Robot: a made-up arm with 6 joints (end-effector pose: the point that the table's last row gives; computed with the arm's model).
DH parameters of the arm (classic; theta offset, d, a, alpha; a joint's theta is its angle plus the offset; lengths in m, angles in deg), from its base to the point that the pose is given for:
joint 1: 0 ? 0 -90
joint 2: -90 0 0.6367 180
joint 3: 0 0 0 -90
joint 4: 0 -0.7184 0 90
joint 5: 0 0.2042 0 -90
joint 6: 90 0 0 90
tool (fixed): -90 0 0 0
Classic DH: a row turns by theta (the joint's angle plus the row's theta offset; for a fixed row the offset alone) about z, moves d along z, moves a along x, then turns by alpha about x.
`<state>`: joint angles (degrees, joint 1 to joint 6).
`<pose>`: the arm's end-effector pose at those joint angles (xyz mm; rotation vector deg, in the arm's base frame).
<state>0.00 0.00 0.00 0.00 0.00 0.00</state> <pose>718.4 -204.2 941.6 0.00 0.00 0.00</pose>
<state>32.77 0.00 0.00 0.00 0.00 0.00</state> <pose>714.6 217.1 941.6 0.00 0.00 32.77</pose>
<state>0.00 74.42 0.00 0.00 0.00 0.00</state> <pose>806.3 -204.2 -216.1 0.00 74.42 0.00</pose>
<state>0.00 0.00 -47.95 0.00 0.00 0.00</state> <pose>481.2 -204.2 408.1 0.00 47.95 0.00</pose>
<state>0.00 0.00 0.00 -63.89 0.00 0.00</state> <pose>718.4 -89.9 758.2 63.89 0.00 0.00</pose>
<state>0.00 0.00 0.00 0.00 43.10 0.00</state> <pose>718.4 -204.2 941.6 0.00 -43.10 0.00</pose>
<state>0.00 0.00 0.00 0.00 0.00 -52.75</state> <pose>718.4 -204.2 941.6 52.75 0.00 0.00</pose>
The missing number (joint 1, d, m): 0.3049
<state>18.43 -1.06 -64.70 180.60 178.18 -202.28</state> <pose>225.1 290.2 296.8 33.05 -114.27 34.90</pose>
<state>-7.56 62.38 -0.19 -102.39 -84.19 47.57</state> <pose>717.6 -51.0 -129.4 91.47 62.18 47.73</pose>
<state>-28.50 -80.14 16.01 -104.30 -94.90 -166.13</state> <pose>-422.0 286.5 1149.4 125.89 98.94 10.03</pose>
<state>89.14 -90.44 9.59 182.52 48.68 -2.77</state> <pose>-215.3 -749.8 1009.0 -98.00 -94.27 -44.93</pose>
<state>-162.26 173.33 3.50 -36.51 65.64 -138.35</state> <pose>573.5 355.8 -334.8 -10.48 61.23 58.24</pose>
